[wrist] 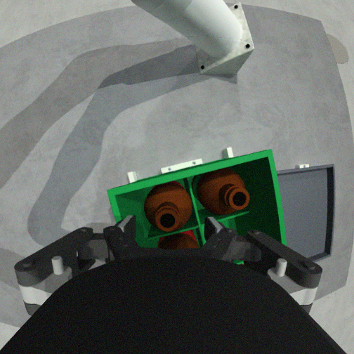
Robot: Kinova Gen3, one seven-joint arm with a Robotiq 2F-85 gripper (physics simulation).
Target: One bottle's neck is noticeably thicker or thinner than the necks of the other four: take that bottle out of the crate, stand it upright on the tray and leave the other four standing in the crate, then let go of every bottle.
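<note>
A green crate (pixel 114 199) with inner dividers stands at the lower middle of the wrist view. One brown bottle (pixel 168 202) stands upright in its upper left part. A second brown bottle (pixel 220 190) stands in the compartment to the right of it. A third brown bottle (pixel 179 241) shows in part below the first; its neck is hidden by my gripper's body. Other bottles do not show. A grey tray (pixel 305 205) with a dark rim lies right of the crate. My gripper (pixel 170 225) is open and empty, with its fingertips over the crate, left and right of the first bottle's neck.
The robot's white base (pixel 215 30) stands at the top on a bolted plate (pixel 244 54). White fittings (pixel 181 166) sit along the crate's far edge, and a small one (pixel 302 166) at the tray's far edge. Arm shadows fall across the floor at the left.
</note>
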